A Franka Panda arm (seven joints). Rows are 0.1 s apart.
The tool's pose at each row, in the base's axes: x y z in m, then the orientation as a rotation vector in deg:
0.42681, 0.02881, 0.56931, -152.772, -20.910, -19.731
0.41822, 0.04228, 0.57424, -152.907, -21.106, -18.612
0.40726, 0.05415, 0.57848, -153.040, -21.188, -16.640
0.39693, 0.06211, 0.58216, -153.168, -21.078, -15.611
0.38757, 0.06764, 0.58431, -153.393, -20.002, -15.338
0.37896, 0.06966, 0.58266, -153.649, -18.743, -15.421
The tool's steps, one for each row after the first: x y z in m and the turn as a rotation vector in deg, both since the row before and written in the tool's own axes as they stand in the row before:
-0.00389, -0.01626, 0.00004, 0.085, -0.818, 0.046
-0.00665, -0.01532, -0.00037, 0.243, -1.380, 0.266
-0.00710, -0.01147, -0.00127, 0.067, -0.707, 0.246
-0.00714, -0.00844, -0.00074, -0.128, -0.046, 0.805
-0.00817, -0.00358, 0.00121, -0.221, 0.221, 0.876

